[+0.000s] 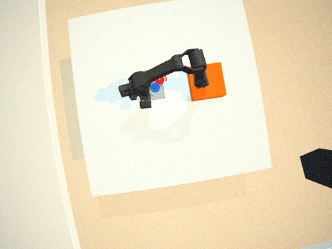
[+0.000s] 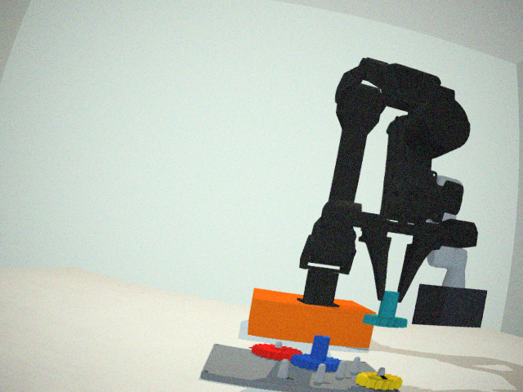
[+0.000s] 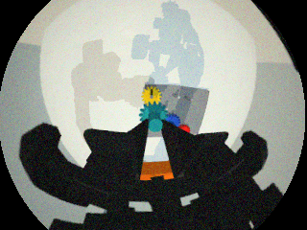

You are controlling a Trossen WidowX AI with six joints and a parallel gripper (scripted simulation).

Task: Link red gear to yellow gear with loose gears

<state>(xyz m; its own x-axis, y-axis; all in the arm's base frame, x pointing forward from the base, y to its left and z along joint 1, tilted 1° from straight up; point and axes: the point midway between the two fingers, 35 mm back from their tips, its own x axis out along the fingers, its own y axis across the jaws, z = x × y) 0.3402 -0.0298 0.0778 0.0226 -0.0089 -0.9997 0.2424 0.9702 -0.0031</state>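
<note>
The yellow gear is 90 mm below my gripper tip and 30 mm ahead of it. Also, from my gripper tip: red gear (110 mm behind, 90 mm to the right, 90 mm below); teal gear (10 mm below); blue gear (80 mm below, 60 mm behind, 50 mm to the right).
</note>
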